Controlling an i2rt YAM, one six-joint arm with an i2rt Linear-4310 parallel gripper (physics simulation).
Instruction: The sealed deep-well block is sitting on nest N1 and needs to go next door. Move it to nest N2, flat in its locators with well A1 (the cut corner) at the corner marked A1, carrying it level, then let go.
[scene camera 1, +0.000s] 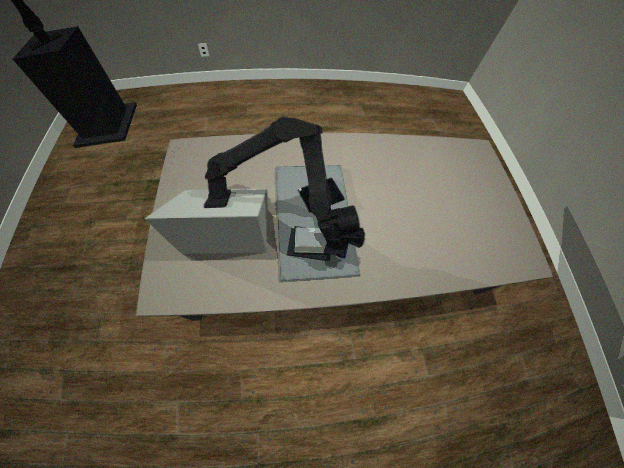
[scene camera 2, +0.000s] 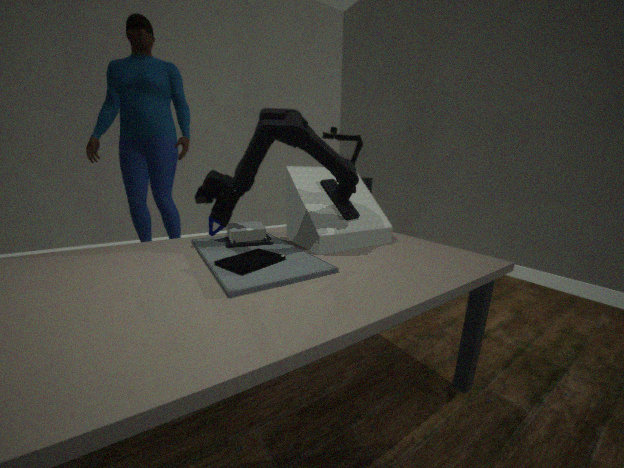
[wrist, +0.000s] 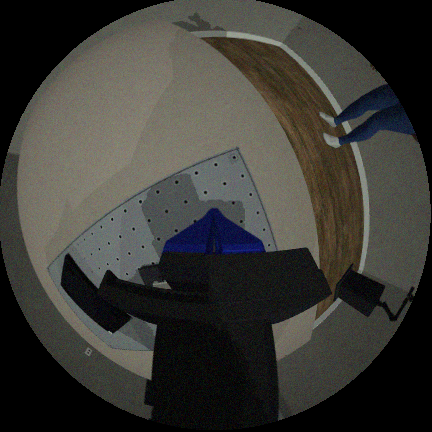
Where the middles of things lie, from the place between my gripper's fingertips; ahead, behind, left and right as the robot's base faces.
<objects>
The pale grey block (scene camera 1: 307, 240) is 11 cm behind my hand, 8 cm to the left of it and 2 cm above it. Also, from my hand: black nest pad (scene camera 2: 259, 259) (30 cm to the left, 4 cm behind, 2 cm below); then grey perforated plate (scene camera 1: 291, 209) (20 cm to the left, 8 cm behind, 3 cm below).
</objects>
